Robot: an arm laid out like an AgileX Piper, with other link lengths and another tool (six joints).
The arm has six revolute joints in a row. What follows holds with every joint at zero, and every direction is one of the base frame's.
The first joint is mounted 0.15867 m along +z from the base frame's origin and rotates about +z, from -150 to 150 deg.
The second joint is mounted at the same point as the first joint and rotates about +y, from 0 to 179.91 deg.
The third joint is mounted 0.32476 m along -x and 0.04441 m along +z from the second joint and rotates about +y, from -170 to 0 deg.
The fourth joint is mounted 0.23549 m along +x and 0.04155 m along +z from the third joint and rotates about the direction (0.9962, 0, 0.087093), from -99.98 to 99.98 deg.
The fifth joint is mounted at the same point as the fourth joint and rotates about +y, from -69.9 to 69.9 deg.
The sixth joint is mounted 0.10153 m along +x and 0.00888 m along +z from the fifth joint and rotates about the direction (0.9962, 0, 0.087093), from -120 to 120 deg.
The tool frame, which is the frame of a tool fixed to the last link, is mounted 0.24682 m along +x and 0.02 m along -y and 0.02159 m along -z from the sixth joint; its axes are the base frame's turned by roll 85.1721, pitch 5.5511 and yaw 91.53 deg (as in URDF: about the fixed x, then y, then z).
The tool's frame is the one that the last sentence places.
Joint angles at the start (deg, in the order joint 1, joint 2, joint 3, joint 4, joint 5, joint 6):
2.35, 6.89, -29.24, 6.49, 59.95, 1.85
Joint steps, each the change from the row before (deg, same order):
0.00, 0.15, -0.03, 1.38, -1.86, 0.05
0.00, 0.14, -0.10, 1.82, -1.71, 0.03
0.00, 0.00, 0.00, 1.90, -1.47, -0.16
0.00, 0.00, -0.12, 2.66, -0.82, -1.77
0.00, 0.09, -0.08, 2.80, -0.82, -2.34
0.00, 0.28, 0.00, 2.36, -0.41, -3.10
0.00, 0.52, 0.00, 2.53, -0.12, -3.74
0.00, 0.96, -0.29, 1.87, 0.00, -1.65
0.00, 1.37, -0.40, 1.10, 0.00, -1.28
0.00, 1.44, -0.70, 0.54, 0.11, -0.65
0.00, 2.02, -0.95, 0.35, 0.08, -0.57
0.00, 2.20, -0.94, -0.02, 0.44, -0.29
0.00, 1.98, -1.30, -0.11, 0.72, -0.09
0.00, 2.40, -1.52, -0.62, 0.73, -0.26
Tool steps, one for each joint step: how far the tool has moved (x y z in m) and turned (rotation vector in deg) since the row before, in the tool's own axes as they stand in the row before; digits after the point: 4 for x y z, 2 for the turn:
0.0069, 0.0114, 0.0019, -1.84, 1.07, 0.71
0.0093, 0.0111, 0.0017, -1.79, 1.42, 0.96
0.0095, 0.0093, 0.0017, -1.60, 1.47, 0.86
0.0126, 0.0070, 0.0012, -1.10, 2.10, -0.29
0.0125, 0.0070, 0.0015, -1.04, 2.15, -0.72
0.0094, 0.0039, 0.0017, -0.38, 1.79, -1.63
0.0097, 0.0025, 0.0021, 0.01, 1.94, -2.06
0.0079, 0.0024, 0.0019, 0.25, 1.45, -0.30
0.0040, 0.0015, 0.0020, 0.67, 0.86, -0.27
0.0020, 0.0024, 0.0012, 0.67, 0.47, -0.05
0.0007, 0.0029, 0.0017, 0.99, 0.33, 0.04
-0.0004, -0.0003, 0.0018, 1.60, 0.18, 0.19
0.0001, 0.0015, 0.0004, 1.34, 0.19, 0.13
-0.0029, 0.0016, 0.0005, 1.69, -0.18, -0.25

